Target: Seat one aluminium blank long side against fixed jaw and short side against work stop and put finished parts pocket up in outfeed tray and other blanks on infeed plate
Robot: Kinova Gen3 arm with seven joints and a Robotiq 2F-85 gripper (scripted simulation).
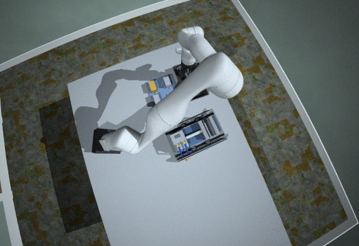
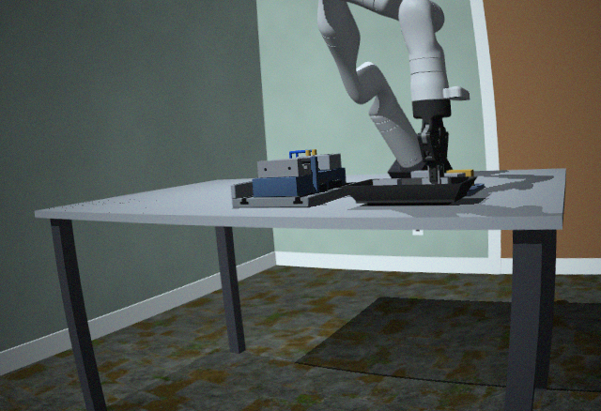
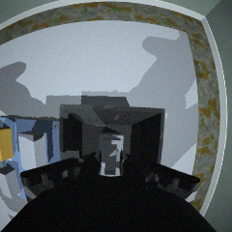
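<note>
The brass blank is 21 cm behind my hand, 6 cm to the left of it and 3 cm below it. The rest, counted from my hand: vise (31 cm to the right, 19 cm behind, 1 cm below).
</note>
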